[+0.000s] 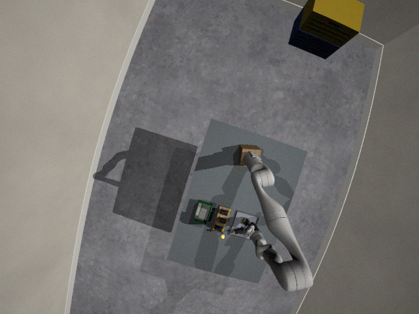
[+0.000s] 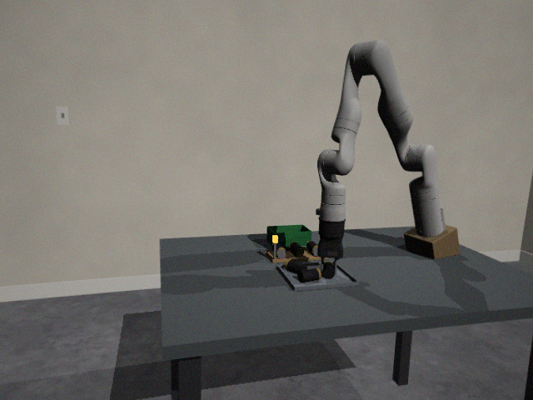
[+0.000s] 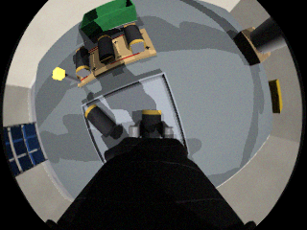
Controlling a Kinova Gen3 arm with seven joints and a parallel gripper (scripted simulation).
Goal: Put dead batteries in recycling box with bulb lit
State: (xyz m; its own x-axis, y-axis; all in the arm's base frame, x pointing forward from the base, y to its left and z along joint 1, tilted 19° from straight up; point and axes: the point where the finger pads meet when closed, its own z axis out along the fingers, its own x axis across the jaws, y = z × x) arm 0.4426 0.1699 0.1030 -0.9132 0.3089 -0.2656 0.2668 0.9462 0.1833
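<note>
The grey tray lies 4 cm ahead of my hand and 2 cm below it. Also, from my hand: green recycling box 34 cm to the right, 5 cm ahead, 1 cm below.
</note>
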